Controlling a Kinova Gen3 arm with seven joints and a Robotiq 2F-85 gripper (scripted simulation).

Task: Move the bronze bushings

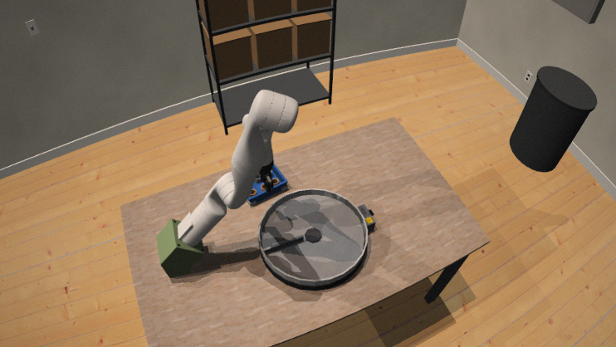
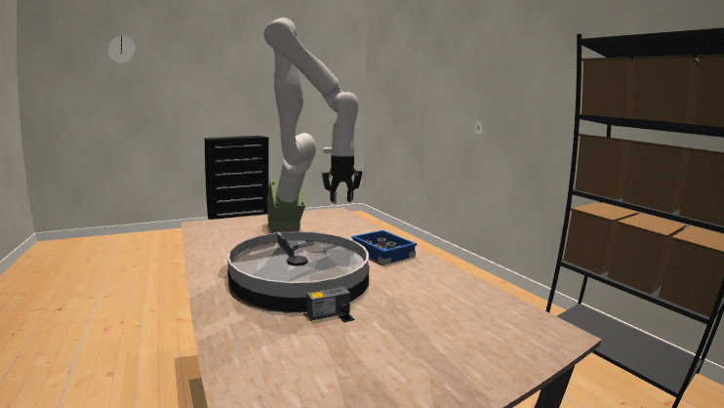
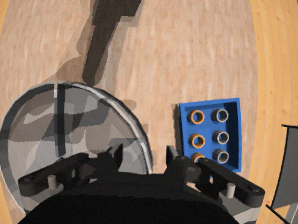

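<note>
My gripper is now 1 cm past the blue crate, 16 cm to the right of it and 19 cm above it. The rest, counted from my hand: turntable 16 cm ahead, 17 cm to the right, 16 cm below; then grey turntable disc 15 cm ahead, 17 cm to the right, 16 cm below.
</note>
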